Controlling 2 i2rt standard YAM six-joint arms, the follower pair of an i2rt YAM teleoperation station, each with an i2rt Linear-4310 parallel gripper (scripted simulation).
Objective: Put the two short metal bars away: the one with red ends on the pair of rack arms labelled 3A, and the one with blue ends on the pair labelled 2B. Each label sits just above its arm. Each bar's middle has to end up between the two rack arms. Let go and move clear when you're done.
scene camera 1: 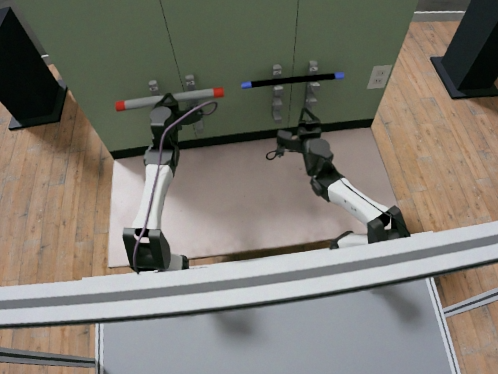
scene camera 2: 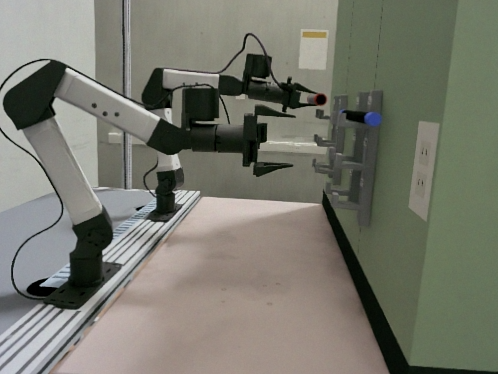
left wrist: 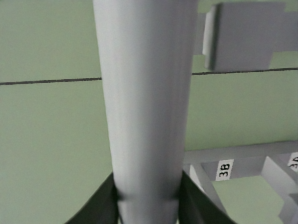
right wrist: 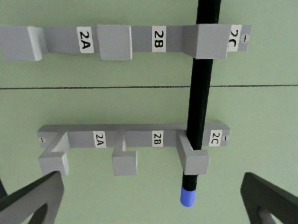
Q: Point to a red-ended grey bar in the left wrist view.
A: At 146, 61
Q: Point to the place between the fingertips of my left gripper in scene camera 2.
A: At 318, 99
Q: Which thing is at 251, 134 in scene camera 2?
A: My right gripper.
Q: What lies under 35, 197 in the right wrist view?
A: My right gripper.
